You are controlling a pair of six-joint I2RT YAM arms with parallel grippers.
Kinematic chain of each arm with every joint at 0, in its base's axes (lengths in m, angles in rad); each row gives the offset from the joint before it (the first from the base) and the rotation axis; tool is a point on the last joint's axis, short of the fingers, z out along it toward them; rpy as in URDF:
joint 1: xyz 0 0 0.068 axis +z
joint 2: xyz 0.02 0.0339 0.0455 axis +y
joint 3: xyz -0.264 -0.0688 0 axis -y
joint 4: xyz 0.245 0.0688 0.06 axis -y
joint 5: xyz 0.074 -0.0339 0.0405 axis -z
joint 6: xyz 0.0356 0 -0.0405 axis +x
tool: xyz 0 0 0 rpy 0 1.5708 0
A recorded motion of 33 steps. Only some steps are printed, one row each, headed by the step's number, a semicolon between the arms.
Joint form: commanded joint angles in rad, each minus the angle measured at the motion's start. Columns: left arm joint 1, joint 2, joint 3, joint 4, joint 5, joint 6; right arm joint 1, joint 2, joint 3, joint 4, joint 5, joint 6.
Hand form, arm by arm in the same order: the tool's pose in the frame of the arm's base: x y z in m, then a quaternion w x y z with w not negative. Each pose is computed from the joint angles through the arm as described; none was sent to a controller.
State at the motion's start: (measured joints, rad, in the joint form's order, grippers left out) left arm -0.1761 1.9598 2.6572 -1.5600 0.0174 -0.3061; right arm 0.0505 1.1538 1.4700 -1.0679 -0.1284 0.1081
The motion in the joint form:
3: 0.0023 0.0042 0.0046 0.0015 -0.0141 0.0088; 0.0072 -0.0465 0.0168 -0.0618 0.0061 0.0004
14: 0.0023 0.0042 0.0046 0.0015 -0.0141 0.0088; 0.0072 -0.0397 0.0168 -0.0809 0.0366 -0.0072
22: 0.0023 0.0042 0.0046 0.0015 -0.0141 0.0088; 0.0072 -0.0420 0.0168 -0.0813 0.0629 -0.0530
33: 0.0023 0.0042 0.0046 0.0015 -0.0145 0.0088; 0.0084 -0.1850 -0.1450 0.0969 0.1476 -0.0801
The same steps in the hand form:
3: 0.3366 -0.0592 0.4776 0.33767 -0.05729 0.93588 -0.08263; 0.1867 0.0151 0.4216 0.39211 -0.00112 0.91561 0.08889
14: 0.3366 -0.0592 0.4776 0.33767 -0.05729 0.93588 -0.08263; 0.1875 0.0141 0.4189 0.38200 0.00214 0.92129 0.07280
22: 0.3366 -0.0592 0.4776 0.33767 -0.05729 0.93588 -0.08263; 0.1869 0.0131 0.4192 0.38532 -0.01390 0.92121 0.05198
33: 0.3366 -0.0592 0.4776 0.33772 -0.05736 0.93587 -0.08245; 0.1685 0.0092 0.4095 0.45992 -0.00930 0.88784 0.01146

